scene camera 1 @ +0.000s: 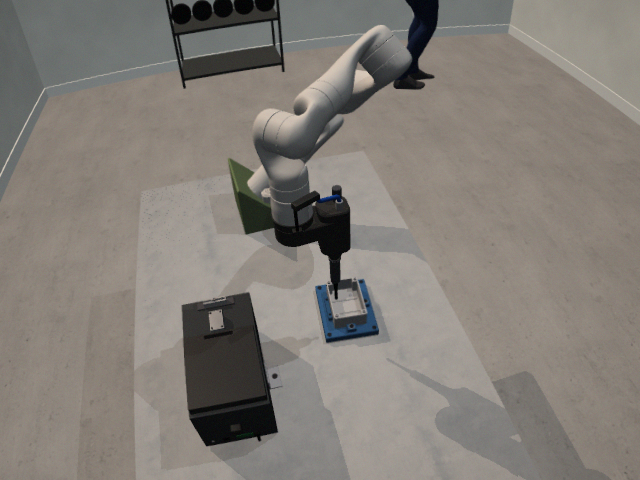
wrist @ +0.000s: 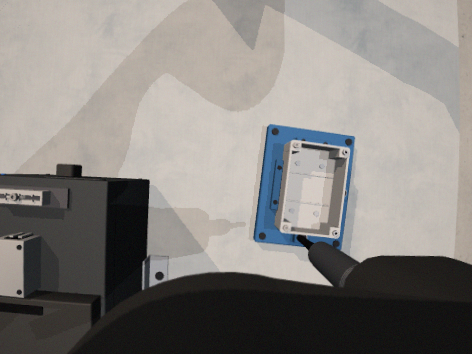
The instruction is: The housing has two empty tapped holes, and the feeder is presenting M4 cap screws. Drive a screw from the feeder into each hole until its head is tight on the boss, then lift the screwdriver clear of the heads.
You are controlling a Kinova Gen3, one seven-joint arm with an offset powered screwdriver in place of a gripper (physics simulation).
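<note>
The light grey housing [scene camera 1: 352,319] [wrist: 287,192] is an open box on the blue fixture plate [scene camera 1: 363,330] [wrist: 265,185]. Each of its four corner bosses shows a small round detail; the near-left boss [wrist: 285,228] shows a pale ring, but screw heads and holes are too small to tell apart surely. My black screwdriver [scene camera 1: 336,297] [wrist: 300,239] points down, its tip above the housing's left part in the scene view and beside its near edge in the wrist view. No screw shows at the tip. The black feeder [scene camera 1: 224,361] [wrist: 127,235] has a pale side tab [scene camera 1: 274,376] [wrist: 159,265] with a dark round spot.
A small pale block [scene camera 1: 216,319] [wrist: 17,265] and a slotted strip [wrist: 25,197] sit on the feeder. A green wedge [scene camera 1: 248,206] stands by the arm's base. A shelf rack [scene camera 1: 232,63] and a person's legs [scene camera 1: 422,31] are at the back.
</note>
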